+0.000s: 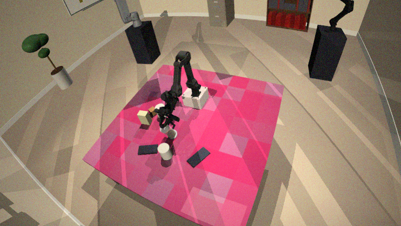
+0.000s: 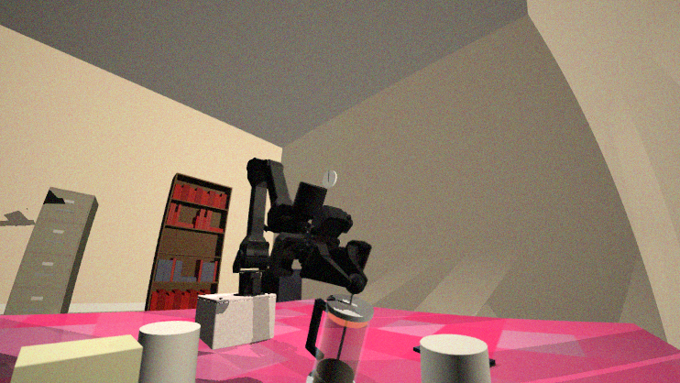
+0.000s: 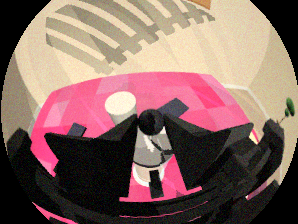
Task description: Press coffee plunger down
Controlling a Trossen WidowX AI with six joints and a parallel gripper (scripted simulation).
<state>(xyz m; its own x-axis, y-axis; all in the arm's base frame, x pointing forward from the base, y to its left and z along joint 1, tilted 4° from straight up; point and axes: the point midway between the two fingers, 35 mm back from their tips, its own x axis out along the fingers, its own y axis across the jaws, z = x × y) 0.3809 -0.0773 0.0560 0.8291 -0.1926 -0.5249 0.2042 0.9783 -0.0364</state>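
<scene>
Right now my gripper tip is 50 mm past the glass coffee press, 10 mm to the right of it and 70 mm above it. From my gripper tip the other things lie so: cream block: 120 mm behind, 260 mm to the right, 110 mm below.
</scene>
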